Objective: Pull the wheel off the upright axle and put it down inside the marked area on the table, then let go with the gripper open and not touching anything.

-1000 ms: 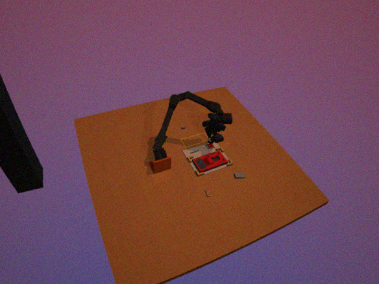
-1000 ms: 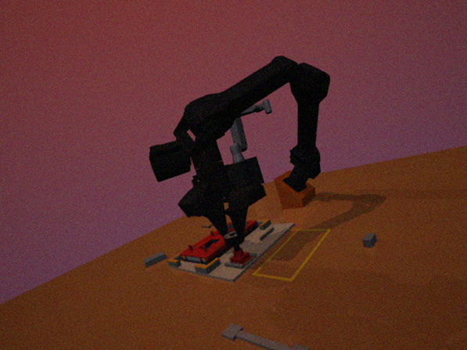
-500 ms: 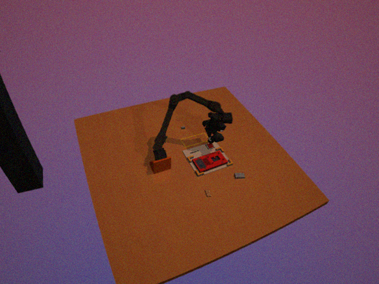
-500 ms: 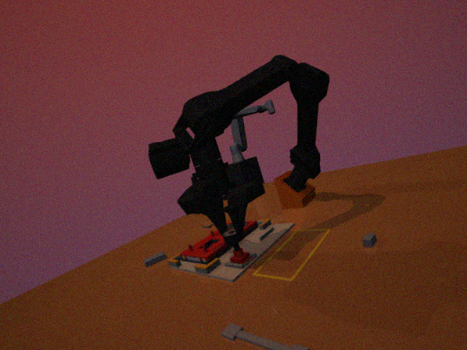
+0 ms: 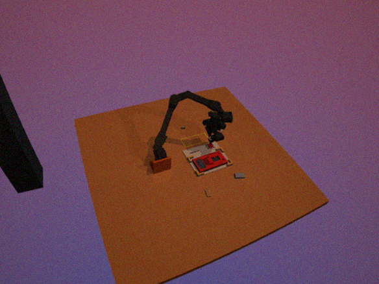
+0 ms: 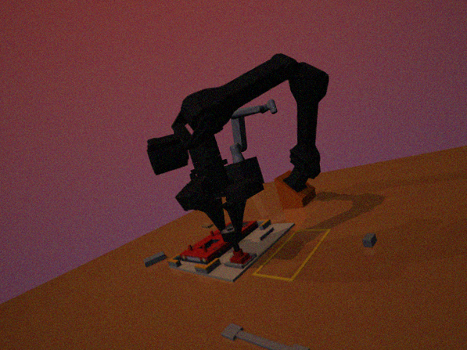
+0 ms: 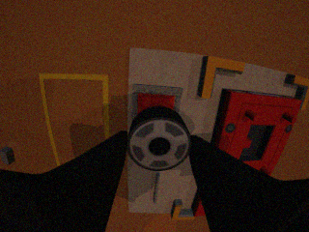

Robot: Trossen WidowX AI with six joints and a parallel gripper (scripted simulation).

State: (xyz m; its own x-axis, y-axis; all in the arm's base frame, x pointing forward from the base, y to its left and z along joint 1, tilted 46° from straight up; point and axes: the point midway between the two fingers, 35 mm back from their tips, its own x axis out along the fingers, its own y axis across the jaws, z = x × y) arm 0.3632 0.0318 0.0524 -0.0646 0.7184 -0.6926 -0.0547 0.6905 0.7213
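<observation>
The upright axle is 30 mm below my gripper tip. Round my gripper tip: wheel (right at my gripper tip); grey bar (140 mm ahead, 170 mm to the left, 70 mm below).
</observation>
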